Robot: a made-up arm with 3 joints.
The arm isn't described. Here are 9 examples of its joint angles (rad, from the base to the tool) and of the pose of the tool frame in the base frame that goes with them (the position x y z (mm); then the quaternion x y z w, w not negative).
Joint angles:
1: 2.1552 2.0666 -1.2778
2: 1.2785 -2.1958 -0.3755
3: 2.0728 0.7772 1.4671
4: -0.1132 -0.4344 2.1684
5: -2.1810 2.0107 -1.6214
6: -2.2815 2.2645 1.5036
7: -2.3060 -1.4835 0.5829
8: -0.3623 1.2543 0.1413
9: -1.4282 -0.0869 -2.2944
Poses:
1: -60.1 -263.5 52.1 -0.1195 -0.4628 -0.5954 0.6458
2: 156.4 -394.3 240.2 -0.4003 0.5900 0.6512 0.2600
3: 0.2 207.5 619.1 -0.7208 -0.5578 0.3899 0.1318
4: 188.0 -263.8 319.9 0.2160 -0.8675 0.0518 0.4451
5: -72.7 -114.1 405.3 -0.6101 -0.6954 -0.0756 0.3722
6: -397.5 196.6 -26.2 0.0241 0.4802 -0.5393 0.6913
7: 116.0 238.9 343.2 0.7242 -0.6774 0.0689 0.1091
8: -240.5 -103.7 -260.0 0.1048 0.0492 -0.5861 0.8019
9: -386.2 -221.6 -183.5 0.2390 0.6765 0.6100 0.3363
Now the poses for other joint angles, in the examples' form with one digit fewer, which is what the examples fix.
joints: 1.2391 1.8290 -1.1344
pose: -162 -121 -100 0.048 -0.121 -0.734 0.666
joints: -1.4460 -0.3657 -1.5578
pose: -377 6 -316 0.367 0.432 0.554 0.609
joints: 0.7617 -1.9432 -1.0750
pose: 213 -452 295 -0.573 0.532 0.551 0.293
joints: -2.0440 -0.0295 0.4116
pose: 37 450 7 0.837 -0.119 -0.167 0.508
